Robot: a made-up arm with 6 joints. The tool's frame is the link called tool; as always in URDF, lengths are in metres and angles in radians.
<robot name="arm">
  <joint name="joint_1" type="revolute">
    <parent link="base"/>
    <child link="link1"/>
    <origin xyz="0.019 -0.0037 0.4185" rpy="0 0 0"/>
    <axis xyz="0 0 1"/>
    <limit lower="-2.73" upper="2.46"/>
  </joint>
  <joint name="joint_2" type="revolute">
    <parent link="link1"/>
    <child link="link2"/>
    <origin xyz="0.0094 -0.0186 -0.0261" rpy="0 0 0"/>
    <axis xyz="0 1 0"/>
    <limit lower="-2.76" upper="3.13"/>
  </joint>
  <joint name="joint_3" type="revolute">
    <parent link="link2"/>
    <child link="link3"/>
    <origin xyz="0.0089 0.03 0.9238" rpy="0 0 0"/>
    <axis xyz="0 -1 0"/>
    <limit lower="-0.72" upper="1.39"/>
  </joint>
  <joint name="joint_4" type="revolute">
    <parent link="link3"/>
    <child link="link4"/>
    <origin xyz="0.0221 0.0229 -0.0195" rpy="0 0 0"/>
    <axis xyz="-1 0 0"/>
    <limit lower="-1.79" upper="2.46"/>
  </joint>
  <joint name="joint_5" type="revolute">
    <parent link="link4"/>
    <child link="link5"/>
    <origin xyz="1.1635 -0.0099 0.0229" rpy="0 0 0"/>
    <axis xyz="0 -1 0"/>
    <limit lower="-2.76" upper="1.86"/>
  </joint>
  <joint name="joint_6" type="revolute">
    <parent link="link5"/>
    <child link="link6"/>
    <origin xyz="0.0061 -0.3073 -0.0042" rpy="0 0 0"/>
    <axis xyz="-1 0 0"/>
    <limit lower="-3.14" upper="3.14"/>
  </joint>
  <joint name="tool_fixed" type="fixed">
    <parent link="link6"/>
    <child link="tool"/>
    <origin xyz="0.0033 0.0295 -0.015" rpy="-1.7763 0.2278 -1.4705"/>
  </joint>
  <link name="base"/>
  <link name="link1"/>
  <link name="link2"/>
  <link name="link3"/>
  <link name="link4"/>
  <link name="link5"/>
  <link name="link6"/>
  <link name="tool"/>
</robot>
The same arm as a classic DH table. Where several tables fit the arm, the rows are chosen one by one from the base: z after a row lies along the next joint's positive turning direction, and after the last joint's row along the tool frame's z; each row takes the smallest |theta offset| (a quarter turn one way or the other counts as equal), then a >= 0, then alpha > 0; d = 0 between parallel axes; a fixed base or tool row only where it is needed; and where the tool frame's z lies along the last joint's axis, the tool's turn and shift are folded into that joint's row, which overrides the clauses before.
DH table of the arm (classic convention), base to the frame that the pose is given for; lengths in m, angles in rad. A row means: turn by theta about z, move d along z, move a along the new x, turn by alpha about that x. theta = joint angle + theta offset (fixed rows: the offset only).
base (fixed): d 0, theta_offset -0.1923, a 0.0194, alpha 0
joint_1: d 0.3924, theta_offset 0.1923, a 0.0094, alpha -1.5708
joint_2: d 0, theta_offset -1.5612, a 0.9238, alpha 3.1416
joint_3: d -0.0343, theta_offset 0.0096, a -0.0195, alpha -1.5708
joint_4: d -1.1856, theta_offset 0, a 0.0229, alpha 1.5708
joint_5: d 0.3172, theta_offset 0, a -0.0042, alpha -1.5708
joint_6: d 0.1069, theta_offset 0.9443, a 0.0151, alpha -2.8937
tool (fixed): d 0.12, theta_offset 2.7328, a 0, alpha 0
Joint limits (rad, base to tool): -2.73..2.46 -2.76..3.13 -0.72..1.39 -1.79..2.46 -2.76..1.86 -3.14..3.14

